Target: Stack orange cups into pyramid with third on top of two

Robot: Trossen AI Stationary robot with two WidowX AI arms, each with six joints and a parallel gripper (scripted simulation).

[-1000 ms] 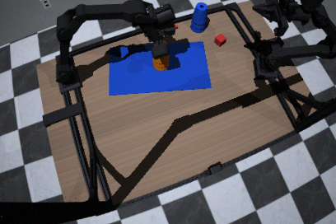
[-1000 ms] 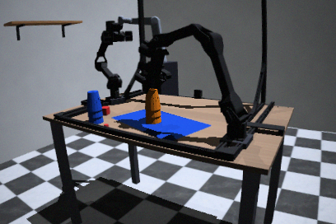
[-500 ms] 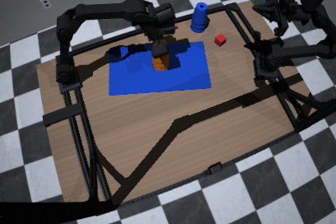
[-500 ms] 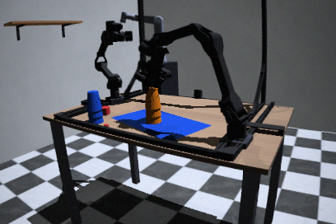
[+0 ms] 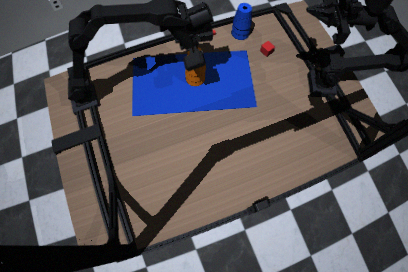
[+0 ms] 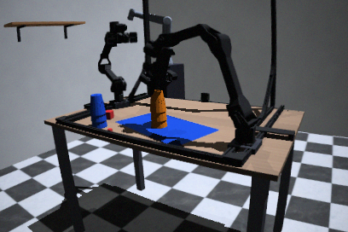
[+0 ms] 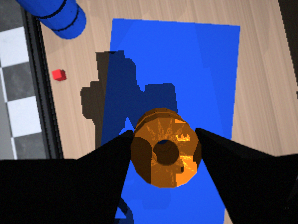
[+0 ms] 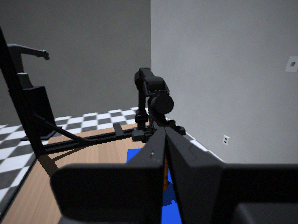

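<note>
My left gripper is now 180 mm above the mat, 10 mm to the right of it and 10 mm past it. From my left hand the other things lie so: small red cube (210 mm ahead, 170 mm below, 80 mm to the right).
</note>
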